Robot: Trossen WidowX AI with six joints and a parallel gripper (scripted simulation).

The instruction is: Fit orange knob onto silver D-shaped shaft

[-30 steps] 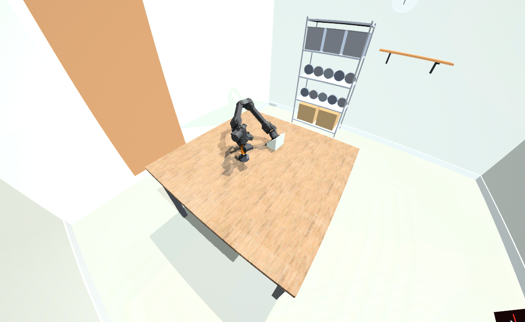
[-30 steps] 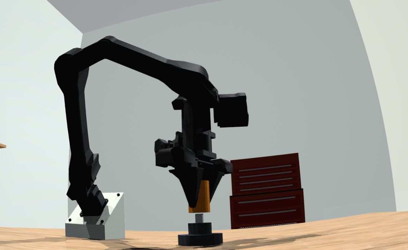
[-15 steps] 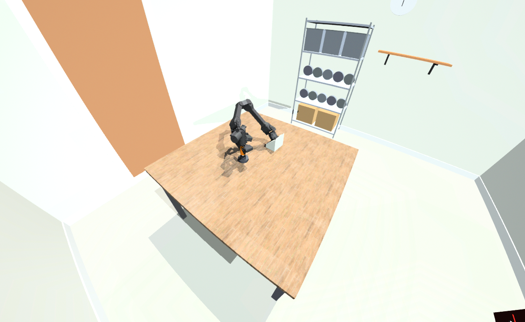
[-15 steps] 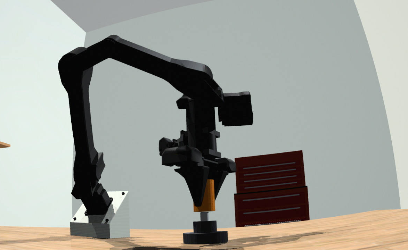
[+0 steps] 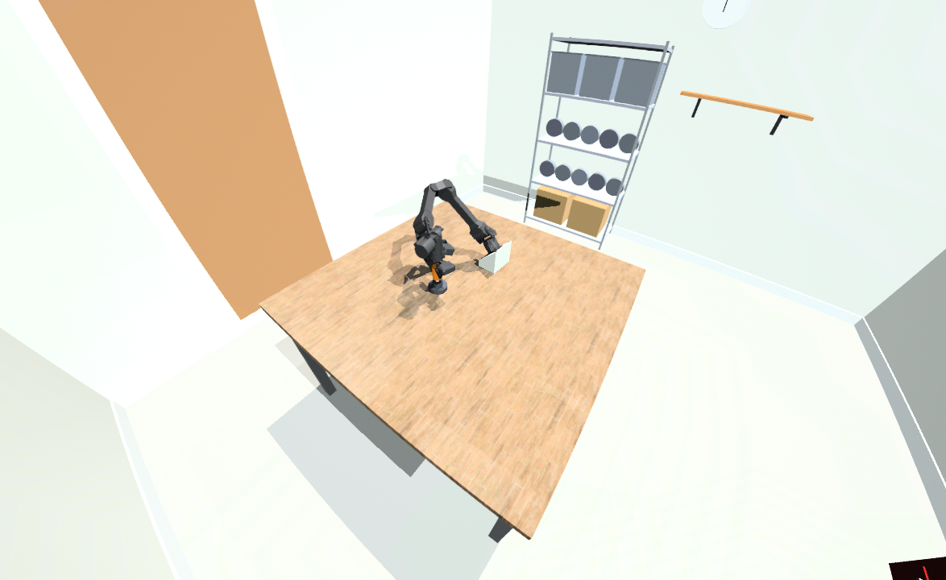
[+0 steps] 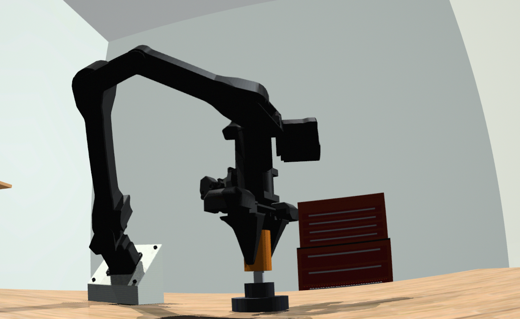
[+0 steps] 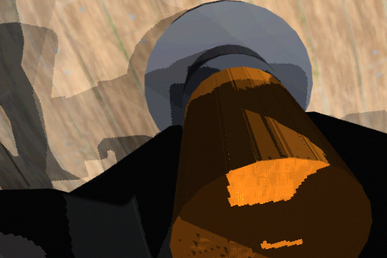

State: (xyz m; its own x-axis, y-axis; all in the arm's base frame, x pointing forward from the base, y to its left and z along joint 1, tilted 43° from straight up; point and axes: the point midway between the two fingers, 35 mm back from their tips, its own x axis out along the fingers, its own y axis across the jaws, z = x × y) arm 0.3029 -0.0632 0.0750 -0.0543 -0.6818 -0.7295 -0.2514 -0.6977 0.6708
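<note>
The dark round pedestal is 40 mm below my gripper tip. Round my gripper tip: orange knob: 30 mm above.
</note>
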